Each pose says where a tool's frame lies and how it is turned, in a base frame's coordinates. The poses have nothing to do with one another.
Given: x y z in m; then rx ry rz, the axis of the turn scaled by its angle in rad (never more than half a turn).
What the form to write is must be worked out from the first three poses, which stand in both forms.
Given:
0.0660 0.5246 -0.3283 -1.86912 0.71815 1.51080
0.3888 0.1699 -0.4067 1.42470 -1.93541 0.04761
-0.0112 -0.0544 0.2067 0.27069 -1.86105 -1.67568
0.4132 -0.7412 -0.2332 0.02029 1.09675 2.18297
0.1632 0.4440 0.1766 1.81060 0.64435 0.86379
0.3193 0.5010 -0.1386 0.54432 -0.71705 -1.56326
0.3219 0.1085 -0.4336 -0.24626 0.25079 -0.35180
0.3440 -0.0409 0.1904 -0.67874 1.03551 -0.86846
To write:
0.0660 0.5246 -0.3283 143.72 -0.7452 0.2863 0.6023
0.3888 0.1699 -0.4067 137.72 0.5927 -0.8052 0.0198
-0.0112 -0.0544 0.2067 144.32 0.1075 -0.7388 -0.6653
0.4132 -0.7412 -0.2332 139.98 0.0083 0.4489 0.8935
0.1632 0.4440 0.1766 120.72 0.8593 0.3058 0.4100
0.3193 0.5010 -0.1386 103.36 0.3017 -0.3975 -0.8666
0.3219 0.1085 -0.4336 28.49 -0.4952 0.5043 -0.7074
0.3440 -0.0409 0.1904 86.65 -0.4488 0.6847 -0.5742

